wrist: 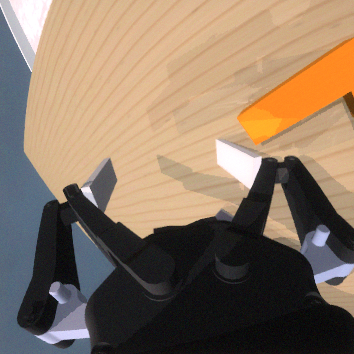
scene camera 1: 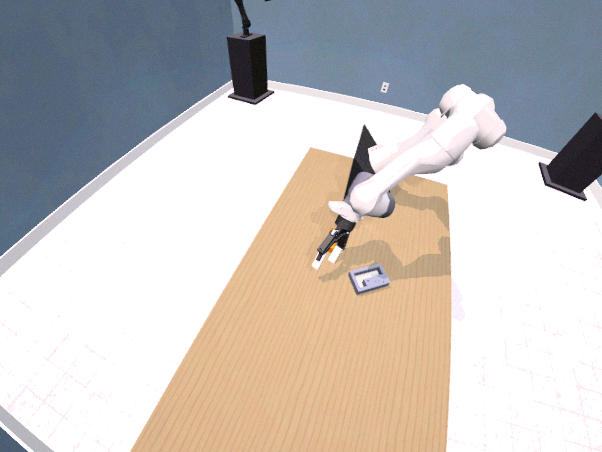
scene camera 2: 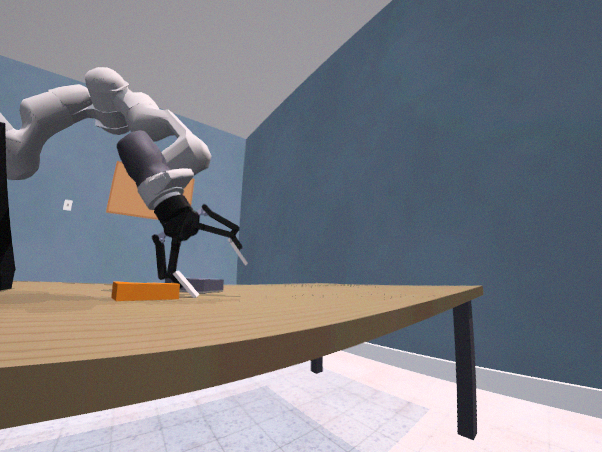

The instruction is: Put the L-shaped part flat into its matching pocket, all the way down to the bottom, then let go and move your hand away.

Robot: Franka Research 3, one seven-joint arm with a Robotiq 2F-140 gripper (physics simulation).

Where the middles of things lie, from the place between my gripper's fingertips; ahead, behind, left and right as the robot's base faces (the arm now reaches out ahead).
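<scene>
The grey pocket block [scene camera 1: 367, 279] is 20 mm below my hand, 190 mm to the left of it and 40 mm behind it. As for the orange L-shaped part [scene camera 2: 121, 291], my hand is 20 mm above it and 20 mm to the left of it, and 150 mm beyond it.
</scene>
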